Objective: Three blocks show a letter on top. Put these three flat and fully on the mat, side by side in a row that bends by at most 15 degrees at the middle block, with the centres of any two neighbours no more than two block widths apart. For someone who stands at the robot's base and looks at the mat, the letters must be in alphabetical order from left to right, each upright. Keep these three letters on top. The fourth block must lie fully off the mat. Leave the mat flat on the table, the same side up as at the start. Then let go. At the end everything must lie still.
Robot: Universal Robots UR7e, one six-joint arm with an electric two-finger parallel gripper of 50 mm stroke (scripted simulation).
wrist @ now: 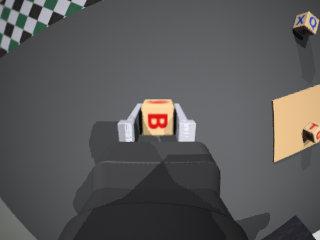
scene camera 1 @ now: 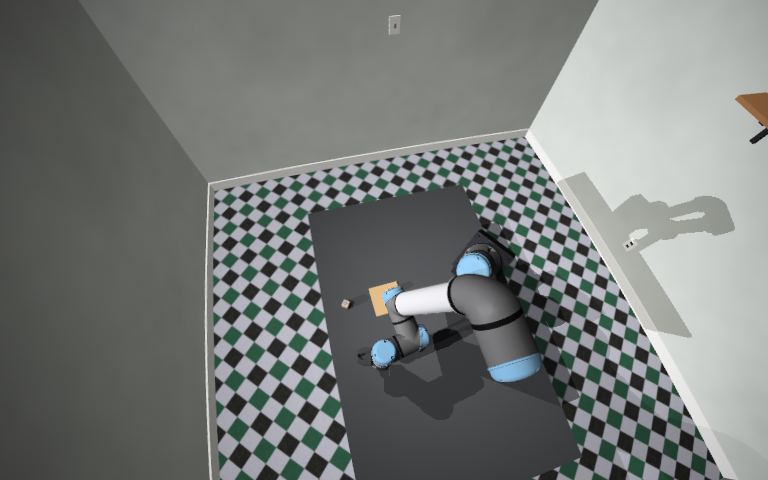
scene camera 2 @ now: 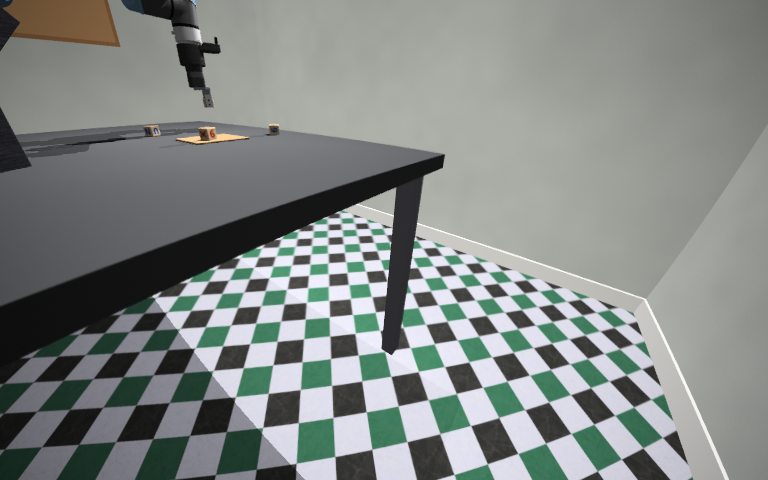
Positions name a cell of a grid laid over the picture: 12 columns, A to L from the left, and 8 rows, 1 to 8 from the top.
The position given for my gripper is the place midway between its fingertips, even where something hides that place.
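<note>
I can see my gripper (scene camera 2: D2), and I find the gripper (wrist: F4) in the wrist view too.
</note>
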